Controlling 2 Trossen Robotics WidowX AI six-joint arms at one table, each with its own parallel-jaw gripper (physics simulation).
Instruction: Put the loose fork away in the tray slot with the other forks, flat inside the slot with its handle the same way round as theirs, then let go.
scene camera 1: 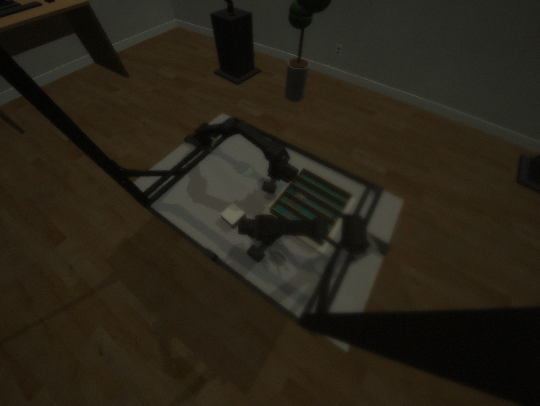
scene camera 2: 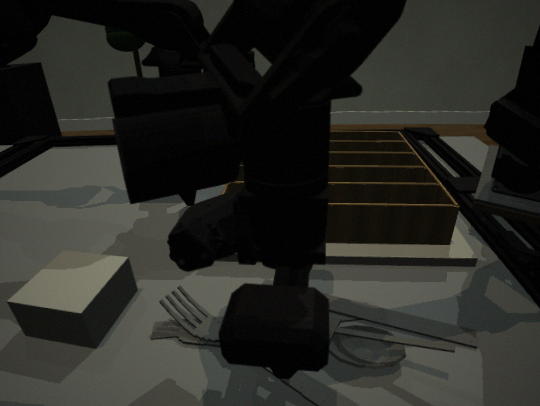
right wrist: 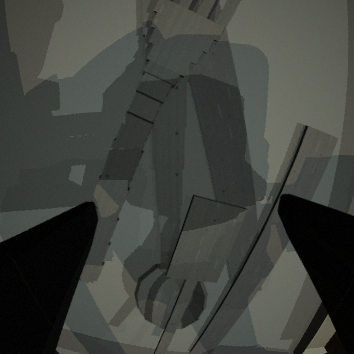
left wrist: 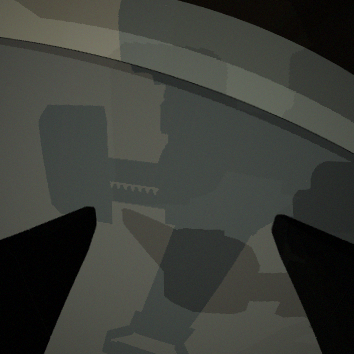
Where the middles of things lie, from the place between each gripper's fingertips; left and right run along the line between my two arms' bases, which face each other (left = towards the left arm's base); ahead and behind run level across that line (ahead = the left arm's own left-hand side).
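Labels:
The wooden tray (scene camera 2: 380, 191) is 3 cm higher than my right hand, 28 cm forward of it and 3 cm to the right of it.
As for my left hand, the tray is 3 cm above it and 22 cm to the right of it. Going by its middle, the tray is nearer to my left hand than to my right hand.

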